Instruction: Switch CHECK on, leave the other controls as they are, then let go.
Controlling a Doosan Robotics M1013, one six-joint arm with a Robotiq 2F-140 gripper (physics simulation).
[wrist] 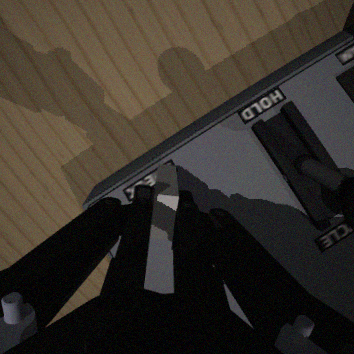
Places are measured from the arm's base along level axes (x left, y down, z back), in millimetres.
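Where they show: gripper, fingertip midpoint: [164, 181].
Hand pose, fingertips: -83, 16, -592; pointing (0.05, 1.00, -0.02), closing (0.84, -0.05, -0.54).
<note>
After its pixels a point has its place, as x, y, z.
My black gripper [164, 181] {-83, 16, -592} is shut with nothing held. Its fingertips are over the corner end of the grey control panel [215, 155] {-33, 23, -592}, at the edge beside the CHECK label [147, 181] {-98, 28, -588}. The label is partly covered by the fingertips and looks upside down in this view. The CHECK control itself is hidden behind the gripper, so its position cannot be told. Whether the fingertips touch it cannot be told either.
Right of the gripper is a lever [320, 172] {25, -34, -621} in a dark slotted guide, between a HOLD label [262, 106] {23, 29, -572} and a partly cut-off label ending in CLE [335, 239] {27, -28, -689}. Another label [347, 54] {117, 29, -561} shows at the right edge. A wooden surface [125, 30] {-56, 95, -452} lies beyond the panel, with shadows across it.
</note>
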